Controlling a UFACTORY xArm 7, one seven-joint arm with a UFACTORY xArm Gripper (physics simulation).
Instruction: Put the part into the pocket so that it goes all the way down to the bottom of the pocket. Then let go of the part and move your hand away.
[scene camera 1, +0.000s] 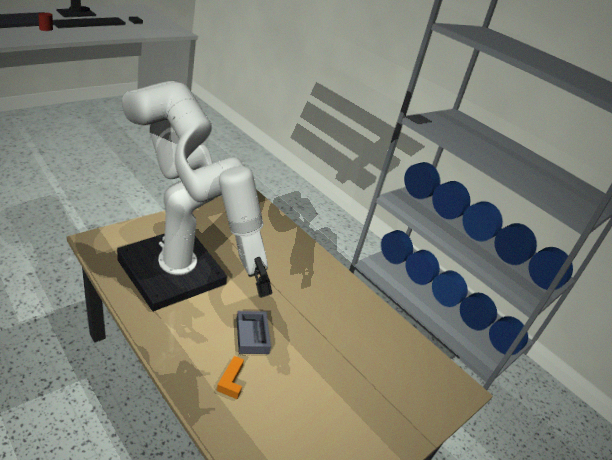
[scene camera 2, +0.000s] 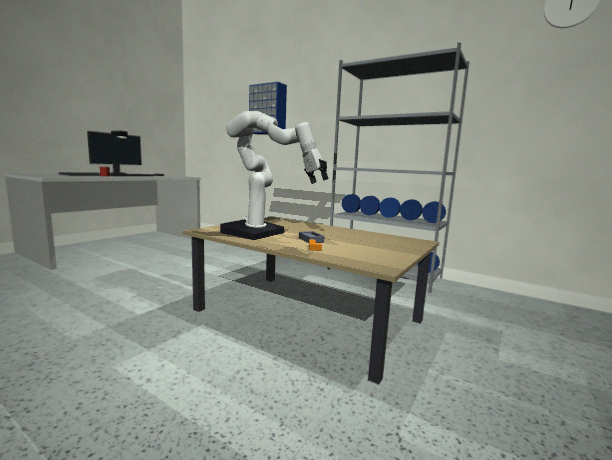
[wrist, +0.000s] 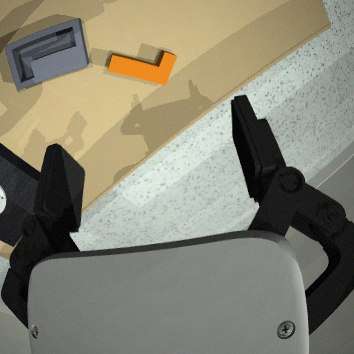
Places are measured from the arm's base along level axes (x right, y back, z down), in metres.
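Where they show: gripper, between the fingertips: (scene camera 1: 260, 284) (scene camera 2: 319, 181) (wrist: 144, 135); arm's base, origin of its link: (scene camera 1: 177, 261) (scene camera 2: 255, 224).
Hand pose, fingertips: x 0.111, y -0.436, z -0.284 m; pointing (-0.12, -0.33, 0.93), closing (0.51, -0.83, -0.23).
Things, the pixels of their top centre, and the offset from my fingertips. Level surfaces: height alone.
- part, centre of its top: (wrist: 142, 62) (scene camera 1: 236, 373) (scene camera 2: 315, 242) dx +0.043, dy -0.008, dz +0.301 m
- grey pocket block, centre of its top: (wrist: 43, 54) (scene camera 1: 253, 327) (scene camera 2: 311, 233) dx -0.110, dy +0.076, dz +0.295 m
- wooden table, height of its surface: dz +0.331 m
The part (scene camera 1: 231, 372) (scene camera 2: 315, 246) (wrist: 137, 69) is an orange L-shaped block lying flat on the table, apart from the pocket block. The grey pocket block (scene camera 1: 255, 350) (scene camera 2: 306, 238) (wrist: 60, 70) stands beside it, on the side nearer the robot base, with an empty L-shaped recess open upward. My gripper (scene camera 1: 263, 290) (scene camera 2: 319, 180) (wrist: 144, 135) is open with nothing between the fingers. It hangs high above the table, tilted, apart from both things. In the wrist view the part and the pocket block lie beyond the fingertips, toward the upper left.
The wooden table (scene camera 1: 350, 350) (scene camera 2: 370, 250) carries the arm's black base plate (scene camera 1: 135, 280) (scene camera 2: 230, 230) (wrist: 17, 175). A metal shelf rack (scene camera 1: 525, 55) (scene camera 2: 405, 65) holding blue discs (scene camera 1: 482, 221) stands beyond the table's far long side. A grey desk (scene camera 1: 165, 70) (scene camera 2: 30, 220) stands in the background.
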